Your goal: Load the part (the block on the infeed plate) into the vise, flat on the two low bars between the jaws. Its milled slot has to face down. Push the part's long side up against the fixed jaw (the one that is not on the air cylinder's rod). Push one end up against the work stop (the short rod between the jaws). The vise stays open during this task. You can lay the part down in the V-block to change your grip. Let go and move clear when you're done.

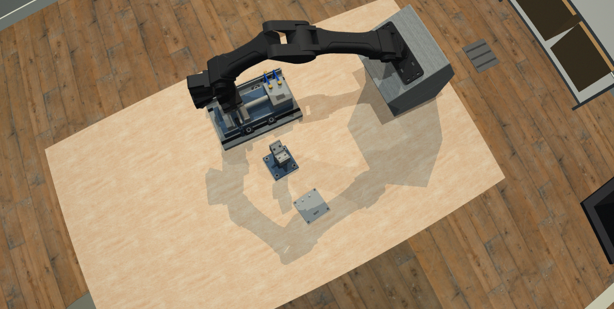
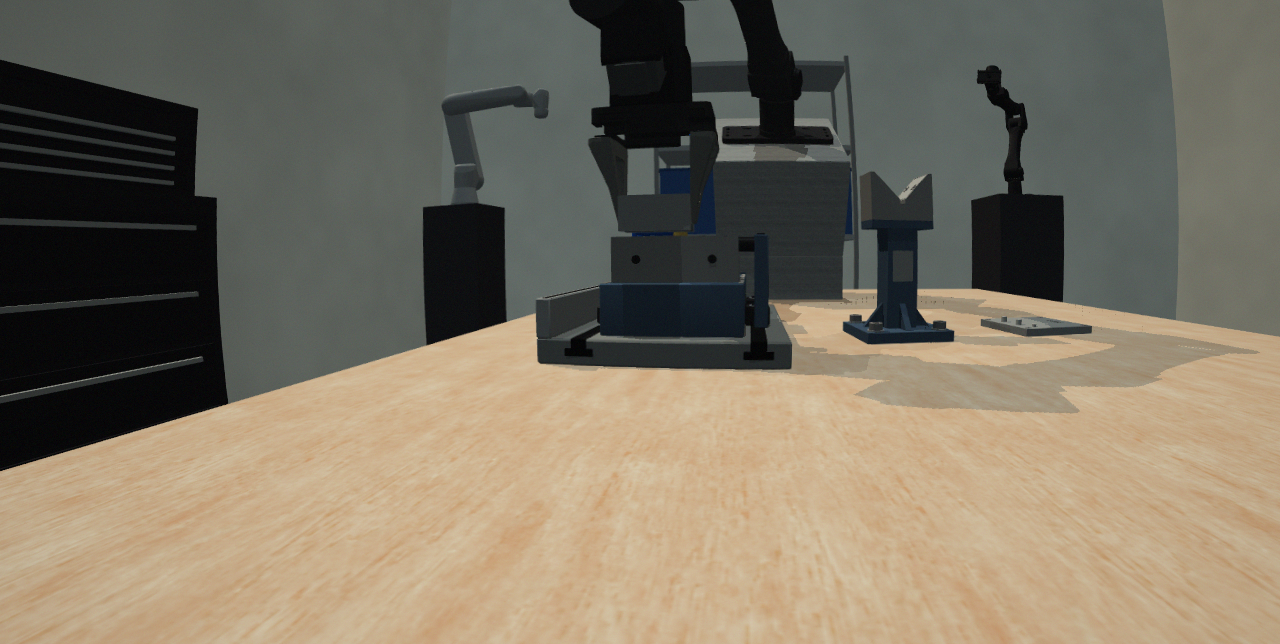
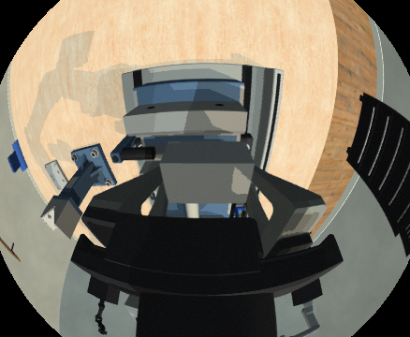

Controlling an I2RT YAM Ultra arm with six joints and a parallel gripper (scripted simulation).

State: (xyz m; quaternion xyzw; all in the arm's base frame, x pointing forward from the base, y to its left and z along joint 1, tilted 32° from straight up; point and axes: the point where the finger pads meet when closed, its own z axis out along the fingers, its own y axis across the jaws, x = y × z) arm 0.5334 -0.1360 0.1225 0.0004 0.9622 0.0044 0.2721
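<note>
My gripper is now 10 mm above the part. Round my hand: work stop rod: 70 mm to the left, 30 mm below; fixed jaw: 30 mm ahead, 20 mm to the left, 40 mm below; vise: 70 mm behind, 20 mm to the left, 80 mm below.
</note>
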